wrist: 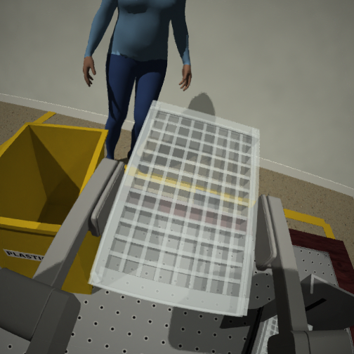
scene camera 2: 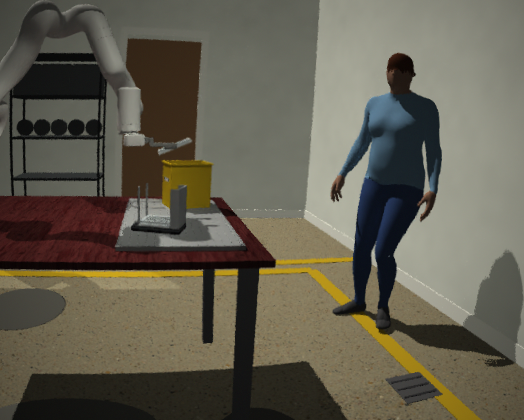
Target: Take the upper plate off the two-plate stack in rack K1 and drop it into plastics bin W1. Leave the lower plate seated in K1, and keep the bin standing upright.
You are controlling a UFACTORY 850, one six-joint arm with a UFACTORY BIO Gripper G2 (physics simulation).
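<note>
The upper plate (scene camera 2: 184,143) (wrist: 182,210), clear with a grid of wells, is between the fingers of my gripper (scene camera 2: 171,146) (wrist: 185,215), which is shut on its long sides. It is held tilted in the air, higher than the bin's rim. Yellow plastics bin W1 (scene camera 2: 190,185) (wrist: 22,240) stands upright; in the wrist view its opening is left of the plate. Rack K1 (scene camera 2: 178,207) (wrist: 332,297) stands nearer scene camera 2, with the lower plate (scene camera 2: 154,220) low in it. In the wrist view the lower plate is mostly hidden.
The bin and rack stand on a grey perforated board (scene camera 2: 217,237) (wrist: 115,320) on the dark red table (scene camera 2: 65,220) (wrist: 344,255). A person in blue (scene camera 2: 400,135) (wrist: 142,30) stands beyond the table, near the wall. A black shelf unit (scene camera 2: 60,176) is behind the arm.
</note>
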